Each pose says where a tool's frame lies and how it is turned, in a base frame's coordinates. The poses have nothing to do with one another.
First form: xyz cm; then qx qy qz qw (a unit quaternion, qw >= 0).
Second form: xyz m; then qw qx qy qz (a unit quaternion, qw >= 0). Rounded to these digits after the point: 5 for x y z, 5 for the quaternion.
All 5 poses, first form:
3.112 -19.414 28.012 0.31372 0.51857 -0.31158 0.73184
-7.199 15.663 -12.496 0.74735 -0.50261 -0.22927 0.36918
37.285 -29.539 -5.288 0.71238 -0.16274 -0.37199 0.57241
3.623 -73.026 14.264 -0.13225 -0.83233 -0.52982 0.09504
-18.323 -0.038 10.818 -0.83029 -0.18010 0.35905 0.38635
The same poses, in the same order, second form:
0.03112 -0.19414 0.28012 0.73184 0.31372 0.51857 -0.31158
-0.07199 0.15663 -0.12496 0.36918 0.74735 -0.50261 -0.22927
0.37285 -0.29539 -0.05288 0.57241 0.71238 -0.16274 -0.37199
0.03623 -0.73026 0.14264 0.09504 -0.13225 -0.83233 -0.52982
-0.18323 -0.00038 0.10818 0.38635 -0.83029 -0.18010 0.35905

